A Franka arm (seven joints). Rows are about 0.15 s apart.
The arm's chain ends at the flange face. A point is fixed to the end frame.
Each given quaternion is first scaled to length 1.
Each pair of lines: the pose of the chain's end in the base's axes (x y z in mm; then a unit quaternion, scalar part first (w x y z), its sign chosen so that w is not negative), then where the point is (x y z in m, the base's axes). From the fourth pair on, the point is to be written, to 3 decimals.
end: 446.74 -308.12 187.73 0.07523 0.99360 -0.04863 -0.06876
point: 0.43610 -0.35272 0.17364
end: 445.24 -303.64 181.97 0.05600 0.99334 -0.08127 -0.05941
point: 0.43207 -0.34696 0.16613
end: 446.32 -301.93 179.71 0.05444 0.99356 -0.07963 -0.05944
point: 0.43328 -0.34524 0.16373
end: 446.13 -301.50 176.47 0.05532 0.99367 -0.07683 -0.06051
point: 0.433 -0.345 0.161
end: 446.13 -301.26 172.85 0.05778 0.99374 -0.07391 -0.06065
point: 0.434 -0.345 0.157
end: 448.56 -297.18 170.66 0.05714 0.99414 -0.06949 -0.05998
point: 0.436 -0.341 0.155
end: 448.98 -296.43 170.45 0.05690 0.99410 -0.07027 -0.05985
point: 0.437 -0.340 0.155
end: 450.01 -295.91 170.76 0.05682 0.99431 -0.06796 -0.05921
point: 0.438 -0.340 0.155
